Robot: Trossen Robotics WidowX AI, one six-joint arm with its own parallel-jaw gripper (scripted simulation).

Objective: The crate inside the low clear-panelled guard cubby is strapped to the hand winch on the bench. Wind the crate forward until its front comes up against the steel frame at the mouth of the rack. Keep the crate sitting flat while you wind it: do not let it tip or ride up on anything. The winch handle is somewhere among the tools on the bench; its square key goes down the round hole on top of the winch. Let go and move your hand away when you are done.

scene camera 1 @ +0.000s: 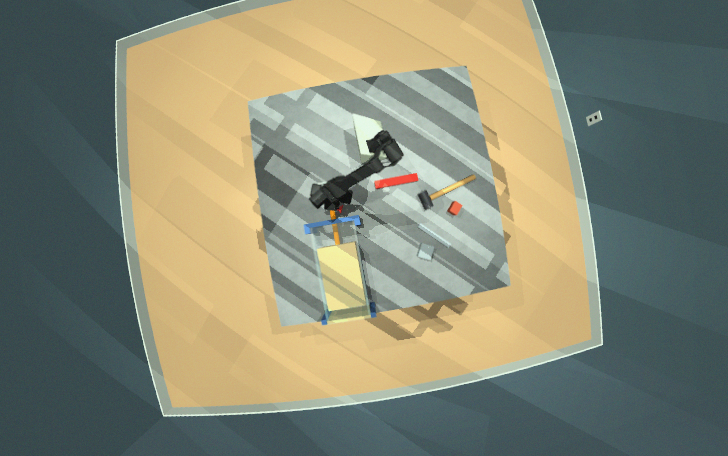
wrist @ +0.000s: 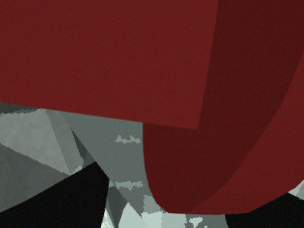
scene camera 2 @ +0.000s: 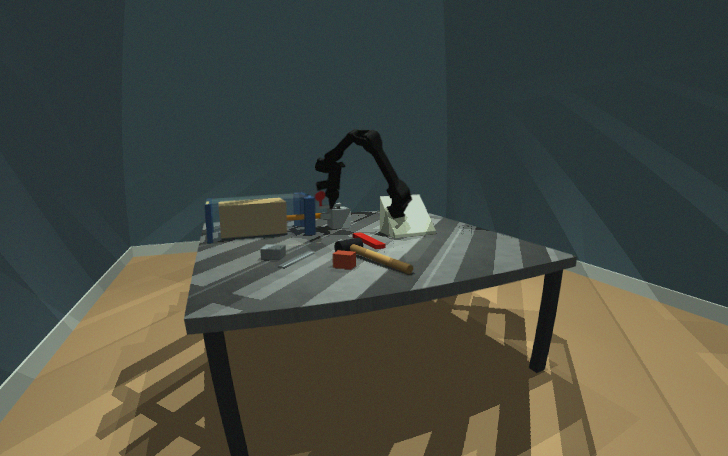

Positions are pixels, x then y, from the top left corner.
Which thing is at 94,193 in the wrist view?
My gripper.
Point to a clear-panelled cubby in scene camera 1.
336,247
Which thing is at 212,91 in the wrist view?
A red knob.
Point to a hammer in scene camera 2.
356,244
